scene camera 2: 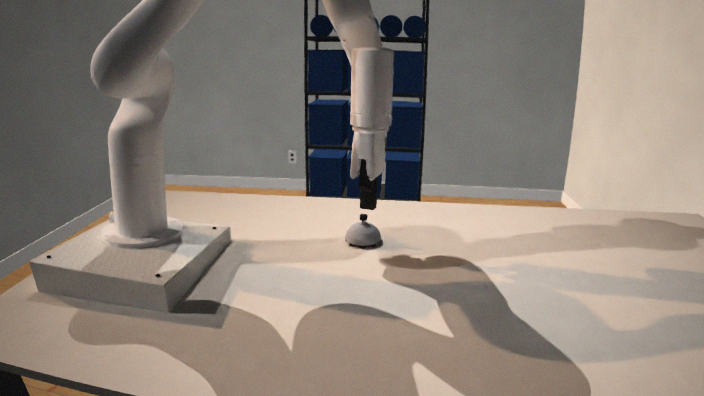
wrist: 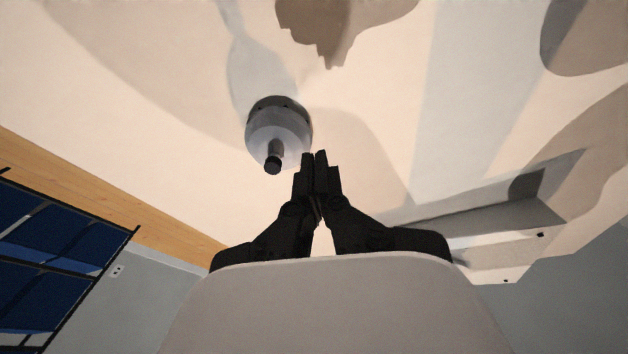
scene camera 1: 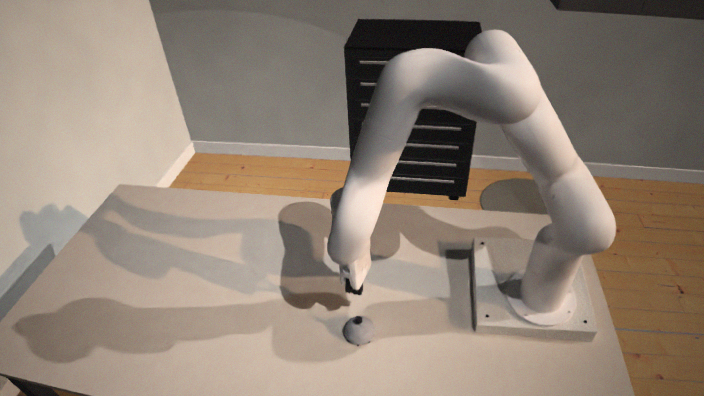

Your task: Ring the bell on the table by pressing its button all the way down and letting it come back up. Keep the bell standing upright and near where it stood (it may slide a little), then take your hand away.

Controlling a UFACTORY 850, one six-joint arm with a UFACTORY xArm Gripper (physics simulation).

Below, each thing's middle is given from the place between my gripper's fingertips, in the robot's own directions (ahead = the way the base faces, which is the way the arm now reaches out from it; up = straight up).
Scene:
I see the grey domed bell [scene camera 2: 362,235] 70 mm below my hand, 60 mm to the left of it and 10 mm behind it.

